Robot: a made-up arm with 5 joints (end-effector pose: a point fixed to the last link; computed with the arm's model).
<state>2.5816 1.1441 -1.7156 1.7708 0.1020</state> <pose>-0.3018 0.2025 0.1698 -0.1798 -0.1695 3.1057</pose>
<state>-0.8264 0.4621 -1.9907 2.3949 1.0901</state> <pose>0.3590 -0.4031 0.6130 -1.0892 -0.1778 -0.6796</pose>
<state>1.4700 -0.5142 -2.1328 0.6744 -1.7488</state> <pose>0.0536 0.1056 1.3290 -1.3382 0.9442 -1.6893</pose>
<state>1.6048 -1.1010 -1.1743 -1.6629 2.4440</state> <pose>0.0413 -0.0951 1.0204 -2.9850 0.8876 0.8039</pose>
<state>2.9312 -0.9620 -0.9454 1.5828 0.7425</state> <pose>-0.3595 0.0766 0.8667 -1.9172 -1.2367 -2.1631</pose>
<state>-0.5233 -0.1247 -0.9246 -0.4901 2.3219</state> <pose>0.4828 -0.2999 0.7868 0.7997 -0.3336 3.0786</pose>
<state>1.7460 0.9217 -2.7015 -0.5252 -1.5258</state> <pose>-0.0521 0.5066 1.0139 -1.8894 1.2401 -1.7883</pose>
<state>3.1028 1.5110 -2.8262 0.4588 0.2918</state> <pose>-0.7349 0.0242 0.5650 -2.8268 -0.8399 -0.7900</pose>
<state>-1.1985 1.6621 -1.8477 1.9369 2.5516</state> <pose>0.0773 -0.1915 0.0515 -2.6307 0.3552 -1.7324</pose>
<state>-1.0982 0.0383 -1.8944 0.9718 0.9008</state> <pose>0.2806 -0.5507 0.9851 2.7639 -1.1164 1.4792</pose>
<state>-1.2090 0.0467 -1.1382 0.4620 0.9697</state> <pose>0.2336 -0.6107 0.6415 -3.0760 -1.3330 0.8978</pose>
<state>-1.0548 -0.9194 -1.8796 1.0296 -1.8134</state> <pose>0.0303 -0.0610 1.2936 -1.2476 0.7405 2.1179</pose>
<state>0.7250 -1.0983 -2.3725 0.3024 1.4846</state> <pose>-0.3243 -0.3479 1.1778 1.8409 1.0549 -2.2995</pose>
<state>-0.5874 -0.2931 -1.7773 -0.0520 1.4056</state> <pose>0.2940 -0.2156 1.2186 1.8068 0.0093 2.5712</pose>
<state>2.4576 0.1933 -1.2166 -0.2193 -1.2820</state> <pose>-0.4461 0.3845 0.7165 -1.7717 0.1566 -0.9311</pose>
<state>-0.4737 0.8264 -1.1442 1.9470 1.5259</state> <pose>0.2245 -0.1376 0.2044 -1.4916 0.5936 -0.5689</pose>
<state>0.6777 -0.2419 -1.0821 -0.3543 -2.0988</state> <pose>0.4350 0.2900 0.9132 -0.9011 0.6157 -2.2575</pose>
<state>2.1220 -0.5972 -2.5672 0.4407 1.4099</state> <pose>0.1553 -0.2058 1.3224 1.8164 0.6105 -0.9962</pose>
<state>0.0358 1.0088 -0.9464 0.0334 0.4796</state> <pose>0.3838 -0.0218 0.1163 -1.1757 -0.9640 0.8188</pose>
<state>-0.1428 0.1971 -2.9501 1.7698 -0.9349</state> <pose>0.3500 -0.0828 1.1950 -1.9849 -0.1871 2.5990</pose>
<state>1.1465 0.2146 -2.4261 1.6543 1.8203</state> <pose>0.2553 0.4565 1.0233 0.1339 -1.3379 -0.6775</pose>
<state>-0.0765 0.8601 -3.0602 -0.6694 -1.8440</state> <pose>0.3517 -0.0608 1.1294 1.7597 1.2989 -0.2213</pose>
